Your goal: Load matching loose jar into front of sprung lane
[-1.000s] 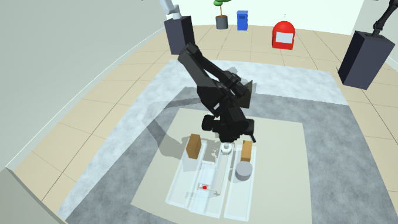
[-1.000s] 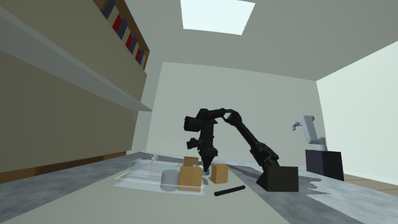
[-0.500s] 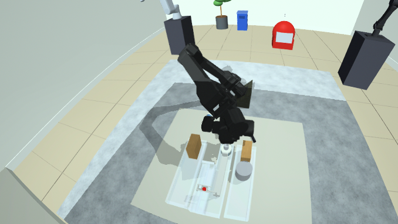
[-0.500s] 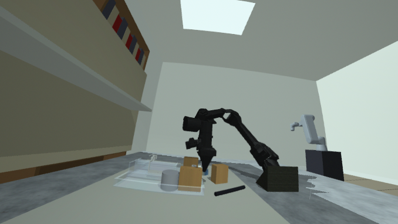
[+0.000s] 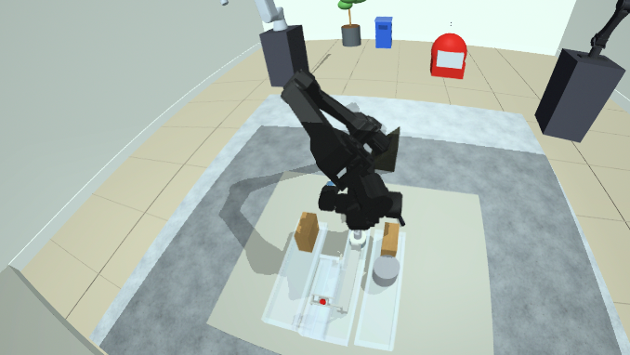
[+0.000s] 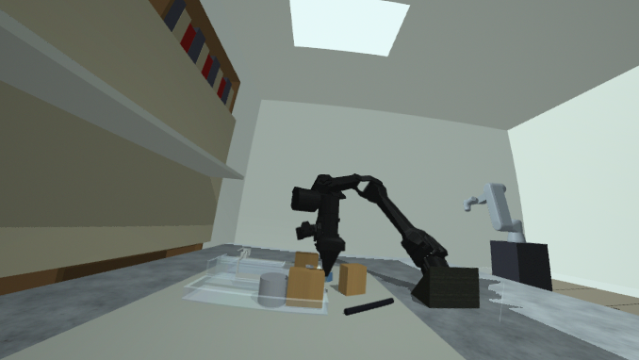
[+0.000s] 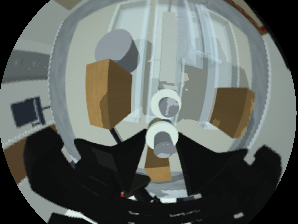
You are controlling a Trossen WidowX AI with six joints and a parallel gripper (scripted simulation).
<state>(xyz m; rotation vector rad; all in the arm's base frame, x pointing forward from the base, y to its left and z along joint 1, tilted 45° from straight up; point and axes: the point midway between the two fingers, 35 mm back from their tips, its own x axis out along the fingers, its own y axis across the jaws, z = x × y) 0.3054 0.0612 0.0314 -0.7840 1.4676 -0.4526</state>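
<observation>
The black rod lies 11 cm behind my gripper tip, 6 cm to the left of it and 4 cm below it. From my gripper tip the other things lie so: red dot (23 cm ahead, 2 cm above); clear pusher lane (18 cm ahead, 3 cm below, 1 cm to the left).
</observation>
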